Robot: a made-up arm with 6 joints.
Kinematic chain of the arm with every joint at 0, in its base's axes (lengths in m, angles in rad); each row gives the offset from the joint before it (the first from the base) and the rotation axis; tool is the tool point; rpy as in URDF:
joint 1: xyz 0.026 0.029 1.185 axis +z
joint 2: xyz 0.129 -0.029 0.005 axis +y
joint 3: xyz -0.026 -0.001 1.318 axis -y
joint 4: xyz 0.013 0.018 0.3 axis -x
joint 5: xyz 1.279 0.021 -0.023 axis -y
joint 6: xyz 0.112 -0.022 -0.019 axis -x
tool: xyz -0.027 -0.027 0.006 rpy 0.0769 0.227 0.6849
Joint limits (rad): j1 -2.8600..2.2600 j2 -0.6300..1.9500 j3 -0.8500..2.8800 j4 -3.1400..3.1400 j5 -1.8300..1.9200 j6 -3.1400..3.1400
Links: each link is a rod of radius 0.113 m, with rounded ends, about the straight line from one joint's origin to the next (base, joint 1, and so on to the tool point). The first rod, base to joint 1, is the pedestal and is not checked.
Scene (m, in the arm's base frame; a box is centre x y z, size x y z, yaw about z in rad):
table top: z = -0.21
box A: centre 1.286 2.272 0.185 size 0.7 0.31 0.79 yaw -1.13
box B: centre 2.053 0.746 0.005 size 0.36 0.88 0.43 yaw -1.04
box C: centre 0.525 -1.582 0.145 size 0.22 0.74 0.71 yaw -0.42
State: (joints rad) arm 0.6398 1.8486 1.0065 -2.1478 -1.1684 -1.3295
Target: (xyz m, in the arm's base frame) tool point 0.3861 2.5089 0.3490
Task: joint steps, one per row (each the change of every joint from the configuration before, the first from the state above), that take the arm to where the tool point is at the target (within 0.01 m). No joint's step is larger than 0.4 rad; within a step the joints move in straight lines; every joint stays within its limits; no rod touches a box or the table.
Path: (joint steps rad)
1: 0.1266 0.0203 0.3747 0.1668 0.0434 0.1817
2: 0.1266 0.0203 0.3747 0.1668 0.0434 0.1816
3: 0.1267 0.0202 0.3747 0.1668 0.0434 0.1817
4: 0.1266 0.0203 0.3747 0.1668 0.0434 0.1817
5: 0.1266 0.0203 0.3747 0.1668 0.0434 0.1816
6: 0.0192 -0.0541 -0.3606 -0.1284 -0.0504 -0.1509
7: 0.0192 -0.0541 -0.3606 -0.1285 -0.0503 -0.1509
8: 0.0191 -0.0540 -0.3606 -0.1284 -0.0504 -0.1509
9: 0.0192 -0.0541 -0.3606 -0.1284 -0.0504 -0.1510
10: 0.0192 -0.0541 -0.3607 -0.1284 -0.0503 -0.1509
11: 0.0192 -0.0541 -0.3606 -0.1285 -0.0504 -0.1509

